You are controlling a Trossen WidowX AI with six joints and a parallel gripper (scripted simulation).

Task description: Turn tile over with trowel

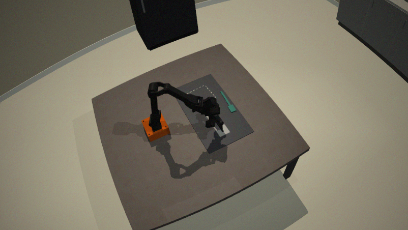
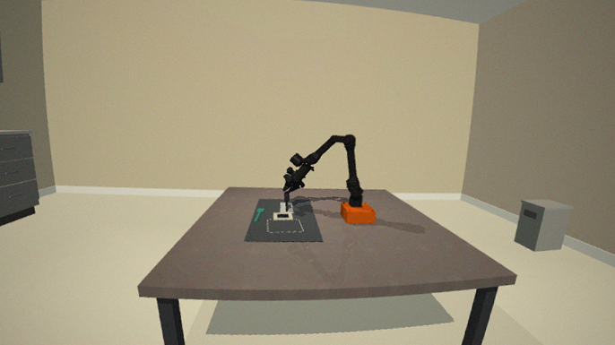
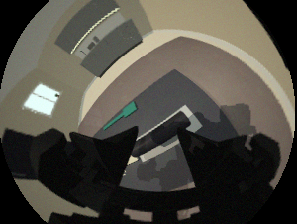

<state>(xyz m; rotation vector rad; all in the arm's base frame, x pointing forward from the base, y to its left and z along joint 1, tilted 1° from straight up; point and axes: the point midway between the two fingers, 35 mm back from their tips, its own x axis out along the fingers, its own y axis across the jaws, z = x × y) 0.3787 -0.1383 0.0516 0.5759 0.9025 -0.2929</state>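
My gripper tip is now 10 mm past the small trowel, 30 mm to the right of it and 60 mm above it. Also, from my gripper tip: tile (10 mm ahead, 180 mm to the left, 90 mm below); then teal trowel (140 mm ahead, 140 mm to the left, 90 mm below).
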